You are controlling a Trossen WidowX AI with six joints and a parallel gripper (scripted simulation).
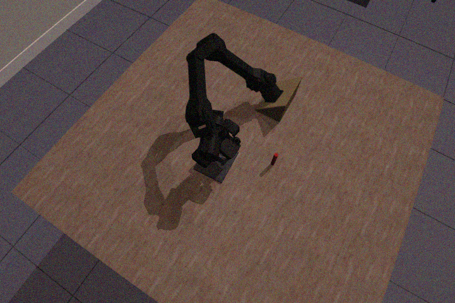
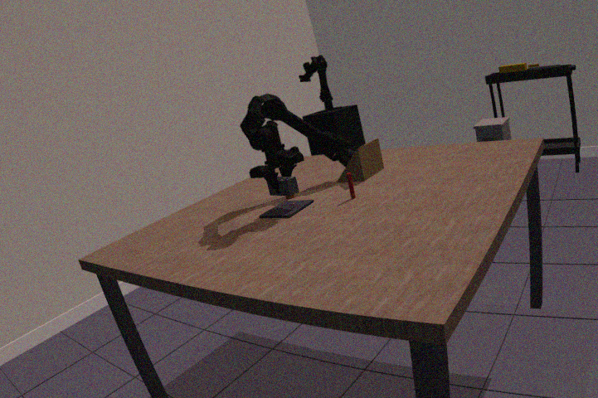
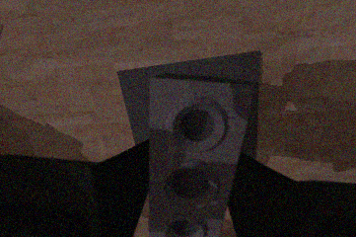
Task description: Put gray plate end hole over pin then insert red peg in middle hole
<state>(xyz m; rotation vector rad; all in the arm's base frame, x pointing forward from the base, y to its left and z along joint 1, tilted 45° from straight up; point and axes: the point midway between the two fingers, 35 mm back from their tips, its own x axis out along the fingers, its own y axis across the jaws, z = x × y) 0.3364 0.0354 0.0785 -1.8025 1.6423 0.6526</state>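
My gripper tip is now 20 mm to the right of the dark flat base and 50 mm above it. From my gripper tip the other things lie so: orange cylinder 110 mm behind, 90 mm to the right, 20 mm below; then gray plate 30 mm above; then red peg 110 mm behind, 180 mm to the left, 20 mm below.
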